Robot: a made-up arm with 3 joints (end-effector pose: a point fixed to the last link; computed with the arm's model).
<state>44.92 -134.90 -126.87</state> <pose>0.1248 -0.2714 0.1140 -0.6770 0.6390 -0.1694 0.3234</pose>
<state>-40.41 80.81 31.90</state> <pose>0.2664 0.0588 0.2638 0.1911 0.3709 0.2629 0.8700</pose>
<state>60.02 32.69 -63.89</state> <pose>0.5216 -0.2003 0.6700 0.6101 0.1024 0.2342 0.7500</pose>
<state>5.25 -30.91 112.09</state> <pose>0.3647 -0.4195 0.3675 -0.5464 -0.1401 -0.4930 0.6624</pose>
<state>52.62 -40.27 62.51</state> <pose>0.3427 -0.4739 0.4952 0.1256 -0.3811 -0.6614 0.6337</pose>
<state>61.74 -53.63 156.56</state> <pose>0.3757 -0.4633 0.4639 -0.5324 -0.1628 -0.7501 0.3568</pose>
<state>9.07 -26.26 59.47</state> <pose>0.3700 -0.4408 0.3995 -0.1014 -0.1427 -0.5674 0.8046</pose>
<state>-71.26 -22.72 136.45</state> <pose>0.1054 -0.3835 0.2522 -0.7774 0.2032 0.1458 0.5771</pose>
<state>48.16 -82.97 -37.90</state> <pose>0.1985 -0.4786 0.2362 0.8215 -0.3610 -0.4024 0.1816</pose>
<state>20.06 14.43 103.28</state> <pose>0.4985 -0.2286 0.4619 -0.3856 -0.4323 -0.2590 0.7728</pose>
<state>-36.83 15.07 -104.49</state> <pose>0.2948 -0.2736 0.1399 0.7580 0.5156 -0.3834 0.1128</pose>
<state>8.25 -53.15 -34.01</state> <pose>0.2012 -0.5238 0.3180 0.6479 -0.1307 -0.5681 0.4904</pose>
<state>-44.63 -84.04 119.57</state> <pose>0.0230 -0.4654 0.4542 -0.8183 0.3049 -0.3995 0.2789</pose>
